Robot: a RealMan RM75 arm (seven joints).
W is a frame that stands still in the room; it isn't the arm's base.
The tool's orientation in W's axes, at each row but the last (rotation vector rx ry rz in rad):
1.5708 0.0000 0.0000
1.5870 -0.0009 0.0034
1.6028 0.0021 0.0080
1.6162 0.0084 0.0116
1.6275 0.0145 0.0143
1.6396 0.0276 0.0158
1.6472 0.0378 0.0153
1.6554 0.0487 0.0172
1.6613 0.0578 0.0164
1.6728 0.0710 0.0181
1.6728 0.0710 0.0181
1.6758 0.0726 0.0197
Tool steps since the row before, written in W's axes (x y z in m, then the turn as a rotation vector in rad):
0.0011 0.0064 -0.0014 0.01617 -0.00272 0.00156
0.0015 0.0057 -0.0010 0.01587 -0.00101 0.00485
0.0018 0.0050 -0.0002 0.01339 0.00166 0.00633
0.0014 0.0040 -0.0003 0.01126 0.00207 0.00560
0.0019 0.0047 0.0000 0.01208 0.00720 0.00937
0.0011 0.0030 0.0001 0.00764 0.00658 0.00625
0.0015 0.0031 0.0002 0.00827 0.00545 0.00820
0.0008 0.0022 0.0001 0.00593 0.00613 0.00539
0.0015 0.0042 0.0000 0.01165 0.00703 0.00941
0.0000 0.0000 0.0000 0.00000 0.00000 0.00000
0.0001 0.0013 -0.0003 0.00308 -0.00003 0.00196
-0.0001 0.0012 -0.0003 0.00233 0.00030 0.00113
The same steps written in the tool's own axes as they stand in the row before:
0.0011 -0.0014 -0.0064 0.01617 0.00156 0.00272
0.0015 -0.0011 -0.0057 0.01588 0.00482 0.00096
0.0018 -0.0004 -0.0050 0.01342 0.00622 -0.00178
0.0014 -0.0005 -0.0040 0.01130 0.00548 -0.00218
0.0020 -0.0003 -0.0047 0.01221 0.00895 -0.00750
0.0012 -0.0001 -0.0030 0.00778 0.00585 -0.00679
0.0016 0.0000 -0.0031 0.00834 0.00789 -0.00579
0.0009 -0.0001 -0.0022 0.00609 0.00498 -0.00632
0.0017 -0.0003 -0.0041 0.01174 0.00906 -0.00732
0.0000 0.0000 0.0000 0.00000 0.00000 0.00000
0.0002 -0.0004 -0.0013 0.00301 0.00206 -0.00001
0.0000 -0.0004 -0.0012 0.00231 0.00118 -0.00029

